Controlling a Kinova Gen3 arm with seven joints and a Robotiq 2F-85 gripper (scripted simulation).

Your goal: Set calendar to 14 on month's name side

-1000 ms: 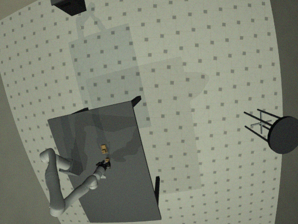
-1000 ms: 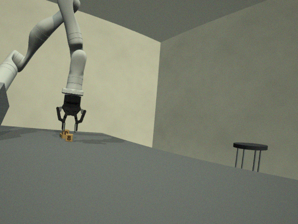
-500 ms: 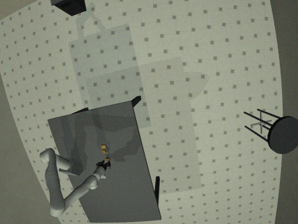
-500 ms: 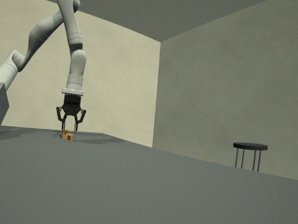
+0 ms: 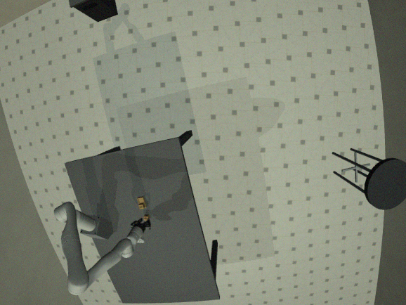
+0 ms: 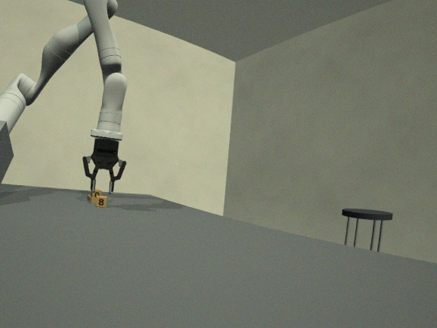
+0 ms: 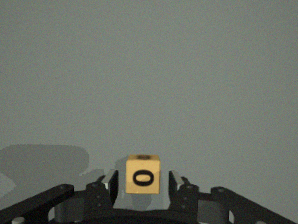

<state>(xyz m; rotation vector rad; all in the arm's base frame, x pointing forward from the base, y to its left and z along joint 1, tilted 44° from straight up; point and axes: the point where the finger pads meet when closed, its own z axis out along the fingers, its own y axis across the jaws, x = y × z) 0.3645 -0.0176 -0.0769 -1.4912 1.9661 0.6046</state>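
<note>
My gripper is now 4 cm above the number cube. Round my hand: wooden tray (11 cm to the left, 5 cm below).
</note>
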